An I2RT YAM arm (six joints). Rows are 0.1 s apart.
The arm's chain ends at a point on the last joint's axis. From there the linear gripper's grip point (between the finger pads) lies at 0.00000 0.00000 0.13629 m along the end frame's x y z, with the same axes.
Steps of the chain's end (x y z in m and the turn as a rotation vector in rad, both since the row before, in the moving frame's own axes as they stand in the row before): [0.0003 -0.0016 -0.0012 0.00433 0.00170 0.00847]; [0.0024 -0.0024 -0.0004 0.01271 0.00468 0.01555]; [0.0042 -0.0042 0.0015 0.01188 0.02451 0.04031]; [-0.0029 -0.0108 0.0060 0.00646 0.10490 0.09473]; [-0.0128 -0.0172 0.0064 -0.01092 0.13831 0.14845]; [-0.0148 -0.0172 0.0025 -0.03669 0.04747 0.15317]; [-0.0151 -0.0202 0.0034 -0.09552 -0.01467 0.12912]
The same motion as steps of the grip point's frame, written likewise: [0.0005 -0.0022 -0.0012 0.00433 0.00170 0.00847]; [0.0031 -0.0041 -0.0004 0.01271 0.00468 0.01555]; [0.0076 -0.0058 0.0014 0.01188 0.02451 0.04031]; [0.0114 -0.0110 0.0052 0.00646 0.10490 0.09473]; [0.0058 -0.0143 0.0051 -0.01092 0.13831 0.14845]; [-0.0087 -0.0117 0.0023 -0.03669 0.04747 0.15317]; [-0.0179 -0.0074 0.0028 -0.09552 -0.01467 0.12912]
